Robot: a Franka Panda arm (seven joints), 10 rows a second.
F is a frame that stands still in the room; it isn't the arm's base.
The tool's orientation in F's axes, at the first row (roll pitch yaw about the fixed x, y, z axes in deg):
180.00, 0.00, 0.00
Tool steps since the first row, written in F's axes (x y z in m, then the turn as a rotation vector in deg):
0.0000, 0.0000, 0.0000, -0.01, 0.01, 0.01
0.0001, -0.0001, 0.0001, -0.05, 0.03, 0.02
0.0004, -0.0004, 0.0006, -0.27, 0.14, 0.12
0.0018, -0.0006, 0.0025, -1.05, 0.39, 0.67
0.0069, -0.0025, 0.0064, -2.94, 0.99, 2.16
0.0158, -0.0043, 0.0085, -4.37, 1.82, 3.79
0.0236, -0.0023, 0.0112, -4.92, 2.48, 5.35
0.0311, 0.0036, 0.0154, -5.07, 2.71, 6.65
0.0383, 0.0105, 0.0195, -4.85, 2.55, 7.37
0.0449, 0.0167, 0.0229, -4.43, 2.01, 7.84
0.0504, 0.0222, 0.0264, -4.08, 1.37, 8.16
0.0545, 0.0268, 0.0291, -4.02, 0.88, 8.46
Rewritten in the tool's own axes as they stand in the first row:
0.0000, 0.0000, 0.0000, -0.01, -0.01, -0.01
0.0001, 0.0001, -0.0001, -0.05, -0.03, -0.02
0.0004, 0.0004, -0.0006, -0.27, -0.14, -0.12
0.0018, 0.0006, -0.0025, -1.05, -0.39, -0.67
0.0069, 0.0025, -0.0064, -2.94, -0.99, -2.16
0.0158, 0.0043, -0.0085, -4.37, -1.82, -3.79
0.0236, 0.0023, -0.0112, -4.92, -2.48, -5.35
0.0311, -0.0036, -0.0154, -5.07, -2.71, -6.65
0.0383, -0.0105, -0.0195, -4.85, -2.55, -7.37
0.0449, -0.0167, -0.0229, -4.43, -2.01, -7.84
0.0504, -0.0222, -0.0264, -4.08, -1.37, -8.16
0.0545, -0.0268, -0.0291, -4.02, -0.88, -8.46

